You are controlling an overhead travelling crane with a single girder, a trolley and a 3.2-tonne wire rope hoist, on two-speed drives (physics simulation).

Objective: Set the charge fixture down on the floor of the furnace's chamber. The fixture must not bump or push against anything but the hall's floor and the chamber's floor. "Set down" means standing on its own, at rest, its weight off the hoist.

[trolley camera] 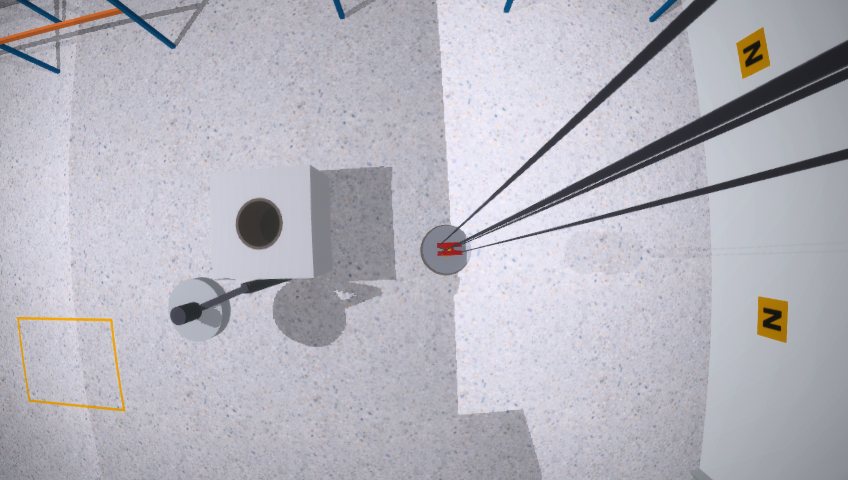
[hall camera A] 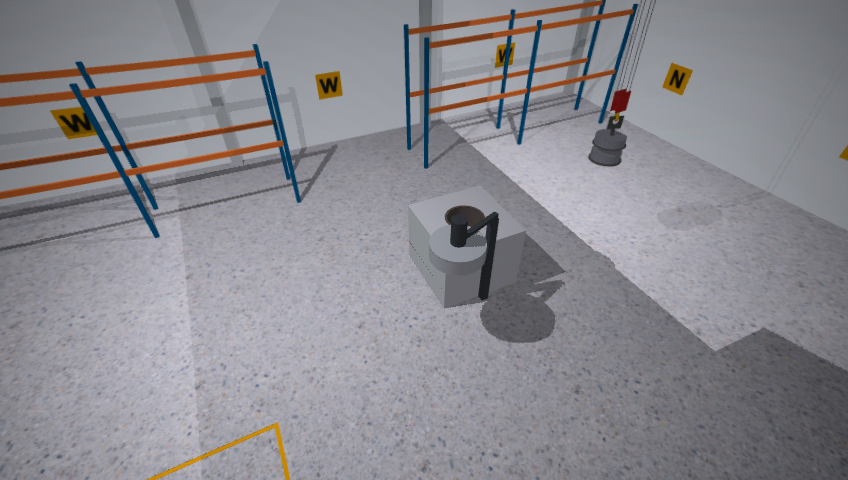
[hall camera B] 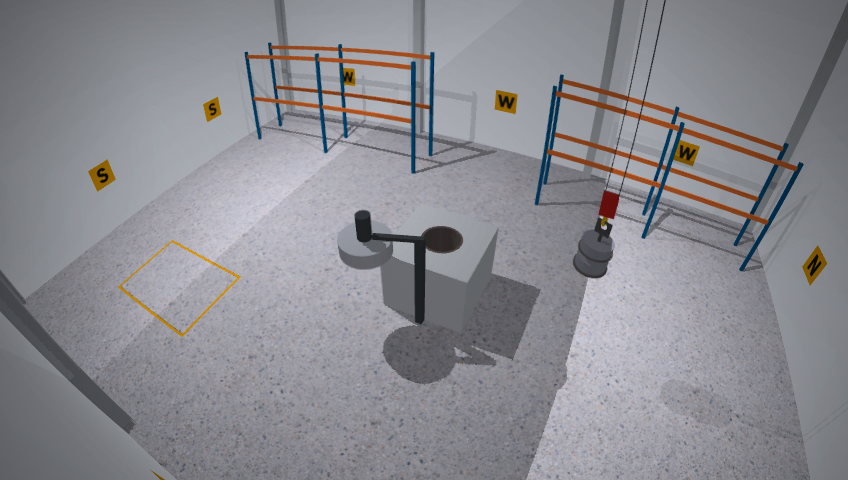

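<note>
The charge fixture (hall camera A: 606,149) (hall camera B: 595,254) (trolley camera: 431,252), a grey ribbed drum, hangs upright from my hook (hall camera A: 617,117) (hall camera B: 604,221) below the red hook block (hall camera A: 620,100) (hall camera B: 608,204) (trolley camera: 441,249). It is off the floor, and its faint shadow (hall camera A: 690,215) (hall camera B: 695,401) (trolley camera: 601,252) lies apart from it. The furnace (hall camera A: 505,261) (hall camera B: 425,297) (trolley camera: 261,181) is a pale box. In the trolley camera view it stands left of the fixture. Its round chamber opening (hall camera A: 466,212) (hall camera B: 442,239) (trolley camera: 259,223) is uncovered; the chamber's floor cannot be made out.
The furnace's round lid (hall camera A: 443,255) (hall camera B: 364,256) (trolley camera: 208,290) is swung aside on a dark post and arm (hall camera A: 488,255) (hall camera B: 420,279) (trolley camera: 223,297). Blue and orange racks (hall camera A: 426,136) (hall camera B: 412,142) stand along the W wall. A yellow outline (hall camera A: 276,424) (hall camera B: 205,258) (trolley camera: 65,319) marks the floor.
</note>
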